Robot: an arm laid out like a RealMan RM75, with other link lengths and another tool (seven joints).
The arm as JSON. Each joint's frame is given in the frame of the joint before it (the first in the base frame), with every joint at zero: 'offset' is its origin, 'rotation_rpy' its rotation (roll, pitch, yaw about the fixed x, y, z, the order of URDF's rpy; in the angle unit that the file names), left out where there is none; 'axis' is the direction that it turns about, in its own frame. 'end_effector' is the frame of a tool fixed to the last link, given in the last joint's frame.
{
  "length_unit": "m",
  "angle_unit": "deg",
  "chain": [
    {
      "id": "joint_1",
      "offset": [
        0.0,
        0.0,
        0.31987
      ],
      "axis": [
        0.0,
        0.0,
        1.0
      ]
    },
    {
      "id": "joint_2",
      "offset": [
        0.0,
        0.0,
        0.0
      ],
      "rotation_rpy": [
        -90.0,
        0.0,
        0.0
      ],
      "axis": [
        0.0,
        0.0,
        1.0
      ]
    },
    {
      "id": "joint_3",
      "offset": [
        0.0,
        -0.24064,
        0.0
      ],
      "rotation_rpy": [
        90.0,
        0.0,
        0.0
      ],
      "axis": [
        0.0,
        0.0,
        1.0
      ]
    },
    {
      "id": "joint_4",
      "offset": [
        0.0,
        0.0,
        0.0
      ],
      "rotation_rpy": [
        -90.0,
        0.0,
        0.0
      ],
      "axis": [
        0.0,
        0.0,
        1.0
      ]
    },
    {
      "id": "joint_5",
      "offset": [
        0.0,
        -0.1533,
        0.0
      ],
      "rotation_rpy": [
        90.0,
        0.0,
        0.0
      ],
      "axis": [
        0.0,
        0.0,
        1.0
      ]
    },
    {
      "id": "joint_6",
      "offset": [
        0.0,
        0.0,
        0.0
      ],
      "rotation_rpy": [
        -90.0,
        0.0,
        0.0
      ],
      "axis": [
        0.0,
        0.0,
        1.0
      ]
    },
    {
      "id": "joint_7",
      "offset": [
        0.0,
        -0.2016,
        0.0
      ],
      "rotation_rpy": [
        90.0,
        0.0,
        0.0
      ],
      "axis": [
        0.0,
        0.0,
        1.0
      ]
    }
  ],
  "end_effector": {
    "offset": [
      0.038,
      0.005,
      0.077
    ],
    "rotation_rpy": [
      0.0,
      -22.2,
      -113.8
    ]
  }
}
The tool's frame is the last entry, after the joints.
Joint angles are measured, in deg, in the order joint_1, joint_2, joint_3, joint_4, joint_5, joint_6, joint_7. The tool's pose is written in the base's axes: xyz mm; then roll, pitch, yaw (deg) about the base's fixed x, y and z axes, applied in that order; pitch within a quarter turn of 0, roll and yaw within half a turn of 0. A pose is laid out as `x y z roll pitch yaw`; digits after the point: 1 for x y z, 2 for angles.
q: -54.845 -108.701 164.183 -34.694 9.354 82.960 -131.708
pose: -277.1 422.2 36.0 156.55 17.06 -168.51
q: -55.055 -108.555 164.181 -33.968 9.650 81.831 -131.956
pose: -278.2 424.9 36.1 156.18 16.61 -168.60
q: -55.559 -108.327 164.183 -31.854 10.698 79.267 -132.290
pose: -279.8 428.7 32.9 156.07 15.44 -168.90
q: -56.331 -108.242 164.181 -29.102 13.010 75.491 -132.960
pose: -284.7 432.1 27.5 156.16 13.06 -169.08
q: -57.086 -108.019 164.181 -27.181 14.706 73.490 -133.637
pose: -285.2 434.2 24.0 156.58 11.64 -169.32
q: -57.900 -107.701 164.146 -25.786 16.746 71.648 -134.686
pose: -287.9 436.9 23.7 156.62 9.88 -169.27
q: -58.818 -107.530 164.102 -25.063 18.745 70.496 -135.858
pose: -289.5 439.2 24.2 156.69 8.30 -169.11
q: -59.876 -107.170 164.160 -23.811 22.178 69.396 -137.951
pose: -294.4 438.1 24.2 157.42 5.82 -168.28
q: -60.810 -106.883 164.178 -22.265 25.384 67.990 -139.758
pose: -298.6 437.6 23.6 158.01 3.42 -167.90
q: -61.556 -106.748 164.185 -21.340 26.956 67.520 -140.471
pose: -297.2 437.8 22.1 158.66 2.31 -168.20
